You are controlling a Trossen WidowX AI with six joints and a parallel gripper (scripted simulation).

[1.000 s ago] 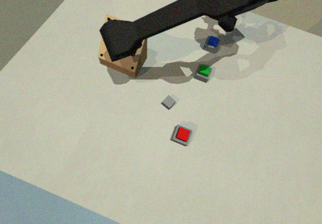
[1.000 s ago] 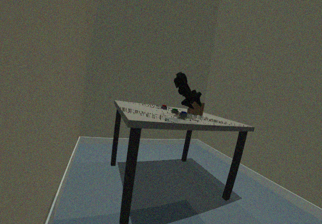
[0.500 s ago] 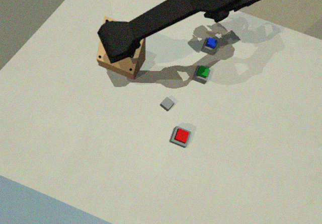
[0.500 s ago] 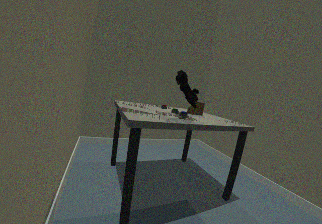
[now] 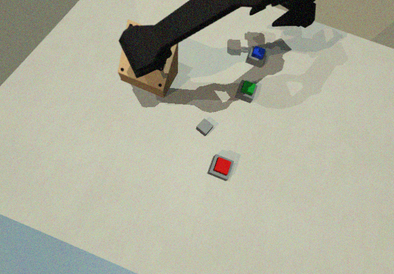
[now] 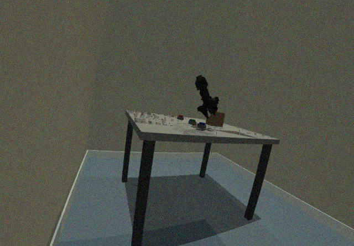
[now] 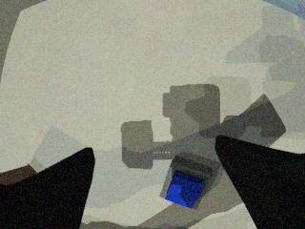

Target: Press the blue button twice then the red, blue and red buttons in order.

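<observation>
The blue button lies 30 mm ahead of my gripper tip, 60 mm to the right of it and 70 mm below it. Round my gripper tip: small grey block: 40 mm behind, 340 mm to the right, 90 mm below; then red button: 30 mm ahead, 430 mm to the right, 60 mm below; then green button: 30 mm ahead, 190 mm to the right, 60 mm below.
</observation>
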